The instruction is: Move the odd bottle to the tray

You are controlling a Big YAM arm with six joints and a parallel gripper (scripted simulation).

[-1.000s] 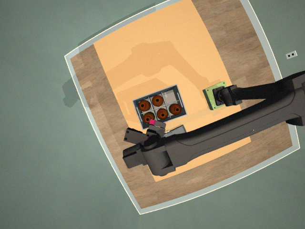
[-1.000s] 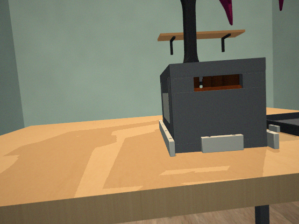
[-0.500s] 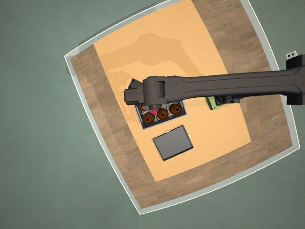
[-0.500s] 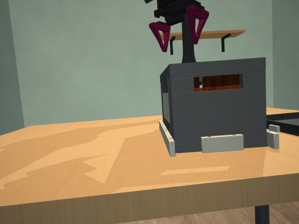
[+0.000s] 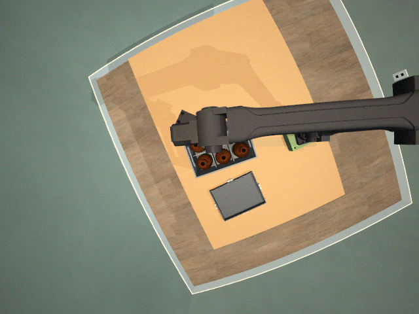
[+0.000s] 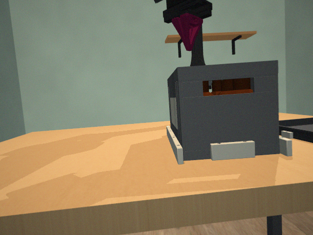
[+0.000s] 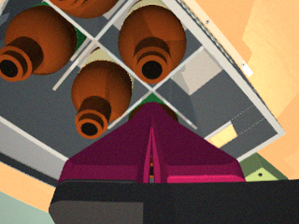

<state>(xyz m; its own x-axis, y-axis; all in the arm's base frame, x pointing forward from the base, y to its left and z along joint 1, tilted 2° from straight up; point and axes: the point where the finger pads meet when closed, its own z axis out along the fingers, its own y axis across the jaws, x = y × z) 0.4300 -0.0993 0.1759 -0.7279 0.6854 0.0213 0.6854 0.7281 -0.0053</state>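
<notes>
Now: the dark grey crate 150 mm below my hand and 50 mm to the left of it. The rest, counted from my hand: grey tray: 330 mm to the left, 220 mm below, 20 mm behind.
</notes>
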